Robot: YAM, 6 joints.
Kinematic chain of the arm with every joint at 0, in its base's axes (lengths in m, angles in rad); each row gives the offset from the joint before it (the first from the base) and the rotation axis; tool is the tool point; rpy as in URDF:
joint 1: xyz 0 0 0.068 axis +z
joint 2: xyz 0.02 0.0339 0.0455 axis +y
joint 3: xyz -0.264 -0.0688 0 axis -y
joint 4: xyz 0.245 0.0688 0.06 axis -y
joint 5: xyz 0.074 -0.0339 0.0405 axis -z
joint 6: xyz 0.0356 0 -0.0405 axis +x
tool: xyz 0 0 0 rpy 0 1.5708 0
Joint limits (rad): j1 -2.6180..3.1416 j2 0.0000..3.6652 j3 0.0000..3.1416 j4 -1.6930..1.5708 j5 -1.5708..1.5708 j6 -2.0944..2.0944
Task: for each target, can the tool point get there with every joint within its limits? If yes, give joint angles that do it. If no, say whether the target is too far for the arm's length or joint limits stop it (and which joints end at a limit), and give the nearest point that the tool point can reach.
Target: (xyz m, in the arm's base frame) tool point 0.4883 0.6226 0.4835
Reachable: no: too far | nearest point 0.3606 0.4597 0.3842 | short by 0.230 m
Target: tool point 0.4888 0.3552 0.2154
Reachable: yes | joints 0.6144 3.0055 2.7011 1.1637 -0.2403 0.5573
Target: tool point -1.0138 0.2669 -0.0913
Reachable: no: too far | nearest point -0.6129 0.1614 -0.0087 | short by 0.423 m
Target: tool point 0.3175 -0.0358 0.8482
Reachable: no: too far | nearest point 0.2546 -0.0287 0.6930 | short by 0.168 m
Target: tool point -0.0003 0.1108 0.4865
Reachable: yes | joints 1.2870 0.8484 0.9618 1.1882 -1.0753 -0.9602
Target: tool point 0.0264 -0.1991 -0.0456
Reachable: yes | joints -1.3561 2.4559 0.8300 -0.6785 0.4863 -0.9736
